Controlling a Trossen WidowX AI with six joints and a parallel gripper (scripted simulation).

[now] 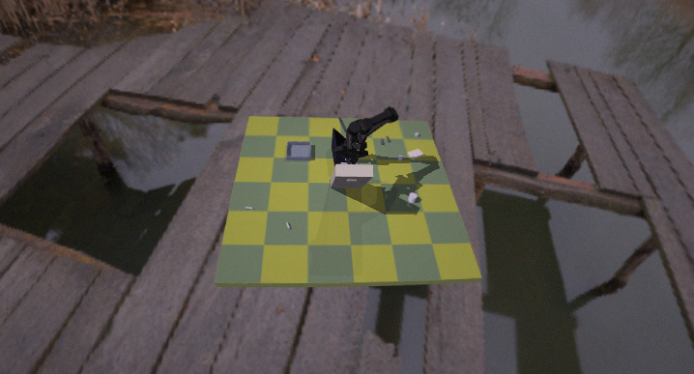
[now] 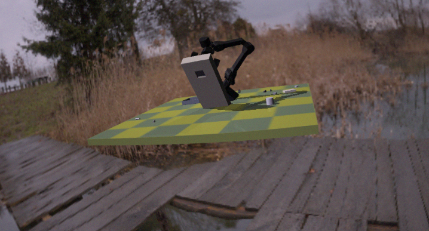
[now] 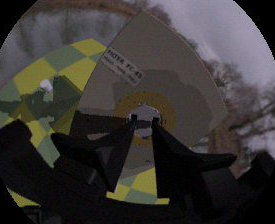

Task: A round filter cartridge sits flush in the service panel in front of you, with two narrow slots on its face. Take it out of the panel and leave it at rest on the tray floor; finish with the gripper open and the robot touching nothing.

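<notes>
The filter cartridge is 1 cm ahead of my gripper tip and 1 cm below it. From my gripper tip the other things lie so: grey tray (45 cm behind, 24 cm to the right, 27 cm below); then flat white block (38 cm behind, 52 cm to the left, 27 cm below).
</notes>
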